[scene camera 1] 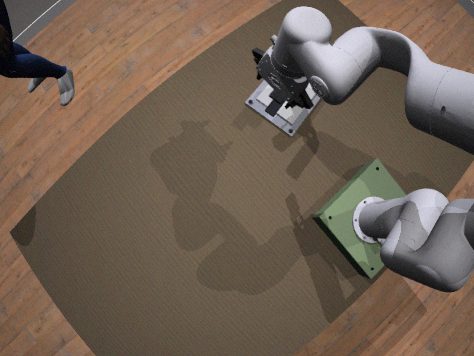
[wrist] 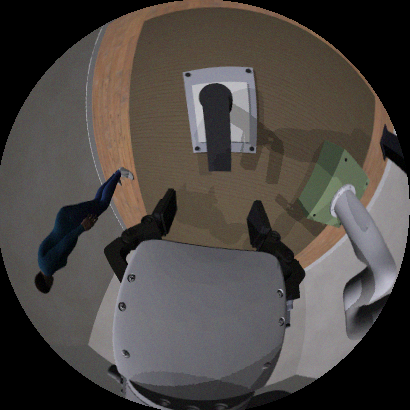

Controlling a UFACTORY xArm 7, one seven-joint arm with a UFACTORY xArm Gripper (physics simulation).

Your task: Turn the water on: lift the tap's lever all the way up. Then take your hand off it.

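Places are measured from the arm's base along level axes (x right, y ahead, z up), in metres.
Where they show: gripper, between the fingertips: (scene camera 1: 276,89) (wrist: 213,203); arm's base, origin of its link: (scene camera 1: 372,219) (wrist: 342,200).
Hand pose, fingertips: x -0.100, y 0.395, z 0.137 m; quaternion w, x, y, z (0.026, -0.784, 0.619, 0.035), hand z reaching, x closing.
Note:
Things, the pixels of their top centre, and the offset from my fingertips. "spot": a spot on its surface instead. Level surfaces: height alone.
- black tap, a spot on its surface: (wrist: 218,130) spot: dz -0.072, dx +0.065, dy +0.026 m
- light grey base plate, centre of its top: (wrist: 221,106) (scene camera 1: 291,90) dz -0.216, dx +0.112, dy +0.048 m
- brown mat, height of its surface: dz -0.227 m
A black tap (scene camera 1: 273,108) (wrist: 218,130) stands on a light grey base plate (scene camera 1: 280,123) (wrist: 217,74) with a white panel. In the wrist view its round top is at the back and a long dark bar runs from it toward the gripper; lever and spout overlap there, so the lever's height cannot be told. My gripper (scene camera 1: 279,80) (wrist: 213,203) is open and empty. In the wrist view the bar's end lies ahead of the gap between the fingers. In the scene view the gripper and arm hide most of the tap, and touch cannot be told.
A green block (scene camera 1: 345,200) (wrist: 325,185) carries the arm's base, at the lower right of the scene view. A brown mat (scene camera 1: 125,225) (wrist: 165,75) lies under the tap. A person (scene camera 1: 30,62) (wrist: 67,230) is off to the left, beyond the mat.

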